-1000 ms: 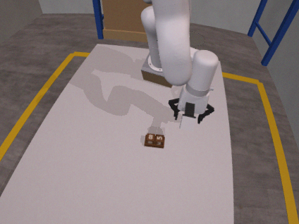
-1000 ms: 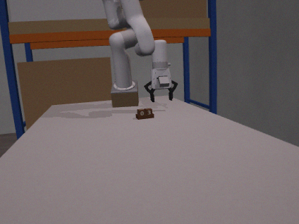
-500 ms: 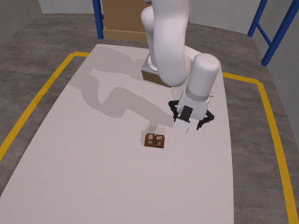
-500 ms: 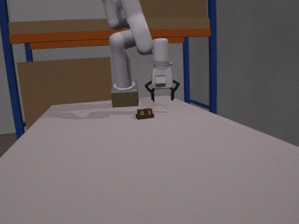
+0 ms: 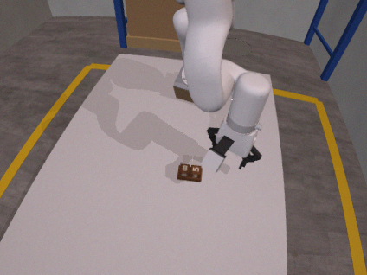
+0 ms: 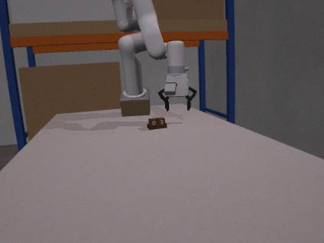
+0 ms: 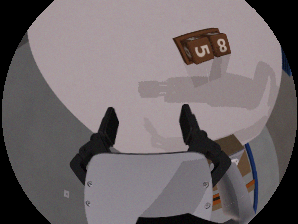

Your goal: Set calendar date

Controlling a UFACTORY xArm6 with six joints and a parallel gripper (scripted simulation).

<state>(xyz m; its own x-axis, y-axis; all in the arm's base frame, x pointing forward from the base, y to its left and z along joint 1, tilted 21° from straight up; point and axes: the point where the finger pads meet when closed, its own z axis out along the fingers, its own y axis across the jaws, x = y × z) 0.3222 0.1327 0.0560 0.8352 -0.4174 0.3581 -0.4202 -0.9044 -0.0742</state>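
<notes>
The brown digit cube lies 40 mm ahead of my hand, 90 mm to the right of it and 40 mm below it. Also, from my hand: brown calendar tray: 40 mm ahead, 110 mm to the right, 60 mm below.
</notes>
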